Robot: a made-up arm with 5 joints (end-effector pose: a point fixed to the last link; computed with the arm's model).
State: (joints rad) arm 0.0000 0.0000 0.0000 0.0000 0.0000
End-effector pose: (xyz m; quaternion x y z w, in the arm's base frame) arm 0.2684 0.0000 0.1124 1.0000 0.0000 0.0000 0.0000
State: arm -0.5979 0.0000 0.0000 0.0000 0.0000
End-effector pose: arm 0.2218 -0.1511 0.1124 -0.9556 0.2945 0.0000 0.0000
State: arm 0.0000 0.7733 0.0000 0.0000 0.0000
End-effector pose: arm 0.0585 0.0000 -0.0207 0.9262 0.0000 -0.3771 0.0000
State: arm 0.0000 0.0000 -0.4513 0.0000 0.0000
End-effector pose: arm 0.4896 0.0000 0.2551 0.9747 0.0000 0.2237 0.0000
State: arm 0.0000 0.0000 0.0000 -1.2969 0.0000
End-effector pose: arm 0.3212 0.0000 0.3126 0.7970 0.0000 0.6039 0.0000
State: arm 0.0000 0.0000 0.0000 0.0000 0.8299
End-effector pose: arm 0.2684 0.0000 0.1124 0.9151 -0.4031 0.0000 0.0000
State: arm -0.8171 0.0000 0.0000 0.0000 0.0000
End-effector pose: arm 0.1837 -0.1957 0.1124 -0.9177 0.3973 0.0000 0.0000
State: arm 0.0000 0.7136 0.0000 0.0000 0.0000
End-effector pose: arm 0.0777 0.0000 -0.0166 0.9370 0.0000 -0.3493 0.0000
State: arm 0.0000 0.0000 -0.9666 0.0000 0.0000
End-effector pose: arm 0.6371 0.0000 0.5161 0.8855 0.0000 0.4647 0.0000
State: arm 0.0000 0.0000 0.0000 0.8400 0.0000
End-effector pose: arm 0.1328 0.0000 0.0786 0.9131 0.0000 -0.4078 0.0000
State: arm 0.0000 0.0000 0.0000 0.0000 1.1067
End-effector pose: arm 0.2684 0.0000 0.1124 0.8508 -0.5255 0.0000 0.0000
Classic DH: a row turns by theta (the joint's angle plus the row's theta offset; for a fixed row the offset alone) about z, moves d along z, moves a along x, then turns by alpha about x. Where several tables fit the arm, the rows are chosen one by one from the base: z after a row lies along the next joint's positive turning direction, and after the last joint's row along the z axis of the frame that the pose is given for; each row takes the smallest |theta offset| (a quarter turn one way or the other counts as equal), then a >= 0, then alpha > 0; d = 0 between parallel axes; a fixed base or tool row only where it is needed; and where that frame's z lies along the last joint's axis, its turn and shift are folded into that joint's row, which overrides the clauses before.
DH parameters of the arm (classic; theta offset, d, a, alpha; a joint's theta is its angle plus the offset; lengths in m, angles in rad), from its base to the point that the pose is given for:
joint 1: 0 0.3036 0 -1.5708
joint 2: -1.3848 0 0.3683 0
joint 3: -0.4084 0 -0.4288 0
joint 4: -1.3483 0 -0.1057 1.5708
joint 5: 3.1416 0.1349 0 0

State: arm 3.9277 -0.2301 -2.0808 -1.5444 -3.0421
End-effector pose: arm -0.0428 -0.0429 1.0562 -0.3289 -0.1176 -0.8466 0.4015
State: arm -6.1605 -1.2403 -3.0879 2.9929 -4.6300
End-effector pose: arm -0.5832 -0.0719 0.6258 -0.5664 0.5440 -0.3907 0.4803
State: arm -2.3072 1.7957 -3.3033 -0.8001 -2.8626
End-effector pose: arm -0.5305 -0.5852 0.3934 0.3895 0.1110 -0.7763 0.4831
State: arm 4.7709 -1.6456 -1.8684 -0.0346 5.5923
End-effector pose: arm -0.0443 0.7555 0.7817 -0.1853 0.0807 0.4429 0.8735
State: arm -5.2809 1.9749 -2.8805 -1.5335 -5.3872
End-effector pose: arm 0.3768 0.5899 0.0862 -0.3436 -0.0183 -0.5468 0.7633
